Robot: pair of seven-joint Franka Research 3 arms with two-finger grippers.
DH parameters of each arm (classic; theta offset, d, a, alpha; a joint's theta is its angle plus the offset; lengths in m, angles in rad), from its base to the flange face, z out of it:
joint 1: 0 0.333 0 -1.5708
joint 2: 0 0 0 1.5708
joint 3: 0 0.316 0.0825 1.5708
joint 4: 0 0 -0.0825 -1.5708
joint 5: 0 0.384 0 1.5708
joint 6: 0 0 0.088 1.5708
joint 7: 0 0.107 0 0
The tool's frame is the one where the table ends.
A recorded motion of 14 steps. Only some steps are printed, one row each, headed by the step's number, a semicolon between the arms.
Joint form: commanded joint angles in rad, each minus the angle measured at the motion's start. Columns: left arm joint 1, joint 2, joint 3, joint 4, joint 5, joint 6, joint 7; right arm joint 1, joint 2, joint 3, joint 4, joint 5, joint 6, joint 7.
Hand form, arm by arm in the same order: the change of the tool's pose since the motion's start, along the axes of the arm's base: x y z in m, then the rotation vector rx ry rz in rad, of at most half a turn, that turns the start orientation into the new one. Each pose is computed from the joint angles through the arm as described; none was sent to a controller.
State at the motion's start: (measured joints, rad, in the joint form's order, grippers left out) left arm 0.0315 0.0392 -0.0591 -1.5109 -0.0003 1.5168 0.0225; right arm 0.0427 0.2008 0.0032 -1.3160 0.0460 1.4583 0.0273
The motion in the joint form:
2: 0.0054 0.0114 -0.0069 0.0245 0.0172 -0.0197 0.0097; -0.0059 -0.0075 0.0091 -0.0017 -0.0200 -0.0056 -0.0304
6: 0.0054 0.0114 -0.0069 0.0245 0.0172 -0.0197 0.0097; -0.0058 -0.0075 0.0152 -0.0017 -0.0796 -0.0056 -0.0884
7: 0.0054 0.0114 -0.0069 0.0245 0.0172 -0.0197 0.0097; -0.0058 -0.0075 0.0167 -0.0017 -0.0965 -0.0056 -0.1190
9: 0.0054 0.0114 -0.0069 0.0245 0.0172 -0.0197 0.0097; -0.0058 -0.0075 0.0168 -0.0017 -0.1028 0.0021 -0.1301
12: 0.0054 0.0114 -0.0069 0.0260 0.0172 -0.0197 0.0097; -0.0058 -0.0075 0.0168 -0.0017 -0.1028 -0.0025 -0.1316
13: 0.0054 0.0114 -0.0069 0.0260 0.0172 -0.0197 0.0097; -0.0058 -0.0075 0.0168 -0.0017 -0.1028 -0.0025 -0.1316
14: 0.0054 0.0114 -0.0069 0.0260 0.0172 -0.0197 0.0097; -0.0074 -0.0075 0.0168 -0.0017 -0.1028 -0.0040 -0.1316
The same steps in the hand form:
2: 0.0016 0.0014 0.0034 0.0160 0.0062 -0.0105; -0.0027 -0.0011 0.0032 -0.0164 -0.0021 0.0324
6: 0.0016 0.0014 0.0034 0.0160 0.0062 -0.0105; -0.0026 -0.0047 0.0032 -0.0712 -0.0045 0.0929
7: 0.0016 0.0014 0.0034 0.0160 0.0062 -0.0105; -0.0025 -0.0059 0.0033 -0.0860 -0.0046 0.1239
9: 0.0016 0.0014 0.0034 0.0160 0.0062 -0.0105; -0.0016 -0.0065 0.0040 -0.0917 -0.0122 0.1348
12: 0.0017 0.0014 0.0041 0.0160 0.0047 -0.0105; -0.0021 -0.0065 0.0036 -0.0916 -0.0076 0.1362
13: 0.0017 0.0014 0.0041 0.0160 0.0047 -0.0105; -0.0021 -0.0065 0.0036 -0.0916 -0.0076 0.1362
14: 0.0017 0.0014 0.0041 0.0160 0.0047 -0.0105; -0.0022 -0.0075 0.0035 -0.0915 -0.0060 0.1346

